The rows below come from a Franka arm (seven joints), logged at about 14 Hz.
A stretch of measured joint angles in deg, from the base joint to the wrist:
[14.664 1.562 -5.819 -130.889 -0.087 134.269 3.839]
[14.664 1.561 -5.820 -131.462 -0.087 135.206 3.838]
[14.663 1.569 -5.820 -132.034 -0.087 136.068 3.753]
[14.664 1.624 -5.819 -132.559 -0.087 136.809 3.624]
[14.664 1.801 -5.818 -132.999 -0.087 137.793 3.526]
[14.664 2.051 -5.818 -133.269 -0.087 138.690 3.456]
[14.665 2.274 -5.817 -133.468 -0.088 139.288 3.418]
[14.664 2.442 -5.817 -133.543 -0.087 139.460 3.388]
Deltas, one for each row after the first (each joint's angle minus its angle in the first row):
[0.000 -0.001 -0.001 -0.573 0.000 0.937 -0.001]
[-0.001 0.007 -0.001 -1.145 0.000 1.799 -0.086]
[0.000 0.062 0.000 -1.670 0.000 2.540 -0.215]
[0.000 0.239 0.001 -2.110 0.000 3.524 -0.313]
[0.000 0.489 0.001 -2.380 0.000 4.421 -0.383]
[0.001 0.712 0.002 -2.579 -0.001 5.019 -0.421]
[0.000 0.880 0.002 -2.654 0.000 5.191 -0.451]

